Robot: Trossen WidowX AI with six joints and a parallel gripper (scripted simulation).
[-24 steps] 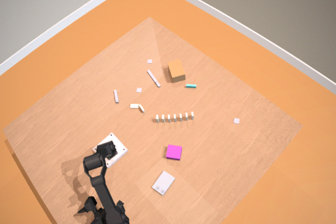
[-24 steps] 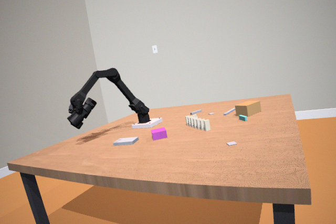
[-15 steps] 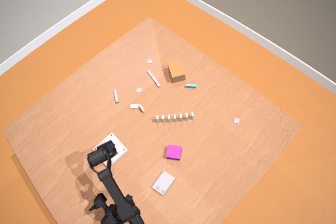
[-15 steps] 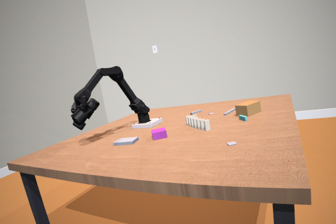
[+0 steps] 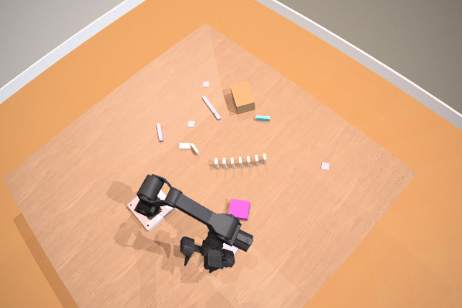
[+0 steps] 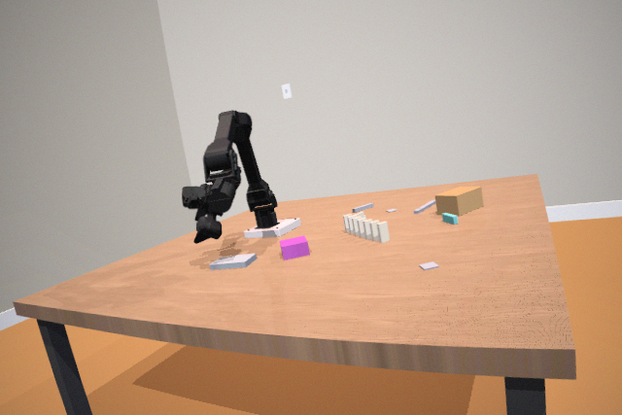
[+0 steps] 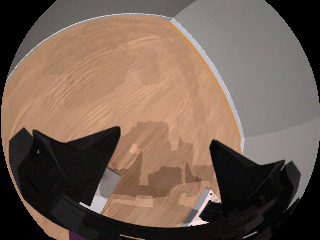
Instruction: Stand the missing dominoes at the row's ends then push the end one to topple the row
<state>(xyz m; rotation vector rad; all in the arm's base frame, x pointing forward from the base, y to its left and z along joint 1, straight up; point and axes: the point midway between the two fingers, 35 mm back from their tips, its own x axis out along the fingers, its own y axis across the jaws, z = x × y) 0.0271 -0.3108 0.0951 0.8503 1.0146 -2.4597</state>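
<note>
Right now the magenta block is 260 mm ahead of my gripper tip, 90 mm to the left of it and 80 mm below it. The rest, counted from my gripper tip: short grey bar (230 mm ahead, 590 mm to the left, 90 mm below); grey plate (110 mm ahead, 90 mm below); teal block (600 mm ahead, 330 mm to the left, 80 mm below).
</note>
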